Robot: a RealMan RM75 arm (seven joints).
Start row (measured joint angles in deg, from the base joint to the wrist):
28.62 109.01 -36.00 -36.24 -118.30 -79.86 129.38
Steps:
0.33 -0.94 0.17 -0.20 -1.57 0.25 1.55
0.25 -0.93 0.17 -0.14 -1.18 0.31 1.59
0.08 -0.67 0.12 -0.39 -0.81 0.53 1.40
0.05 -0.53 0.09 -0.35 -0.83 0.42 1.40
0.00 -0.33 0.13 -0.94 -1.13 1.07 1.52
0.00 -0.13 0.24 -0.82 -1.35 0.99 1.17
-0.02 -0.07 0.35 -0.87 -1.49 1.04 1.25
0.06 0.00 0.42 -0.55 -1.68 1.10 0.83
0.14 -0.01 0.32 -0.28 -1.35 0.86 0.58
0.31 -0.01 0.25 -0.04 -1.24 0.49 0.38
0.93 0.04 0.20 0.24 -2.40 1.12 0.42
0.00 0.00 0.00 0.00 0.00 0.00 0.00
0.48 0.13 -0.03 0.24 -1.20 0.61 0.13
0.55 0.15 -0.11 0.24 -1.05 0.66 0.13
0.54 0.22 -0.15 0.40 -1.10 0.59 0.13
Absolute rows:
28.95 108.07 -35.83 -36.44 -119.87 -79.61 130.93
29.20 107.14 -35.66 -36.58 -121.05 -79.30 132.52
29.28 106.47 -35.54 -36.97 -121.86 -78.77 133.92
29.33 105.94 -35.45 -37.32 -122.69 -78.35 135.32
29.33 105.61 -35.32 -38.26 -123.82 -77.28 136.84
29.33 105.48 -35.08 -39.08 -125.17 -76.29 138.01
29.31 105.41 -34.73 -39.95 -126.66 -75.25 139.26
29.37 105.41 -34.31 -40.50 -128.34 -74.15 140.09
29.51 105.40 -33.99 -40.78 -129.69 -73.29 140.67
29.82 105.39 -33.74 -40.82 -130.93 -72.80 141.05
30.75 105.43 -33.54 -40.58 -133.33 -71.68 141.47
30.75 105.43 -33.54 -40.58 -133.33 -71.68 141.47
31.23 105.56 -33.57 -40.34 -134.53 -71.07 141.60
31.78 105.71 -33.68 -40.10 -135.58 -70.41 141.73
32.32 105.93 -33.83 -39.70 -136.68 -69.82 141.86

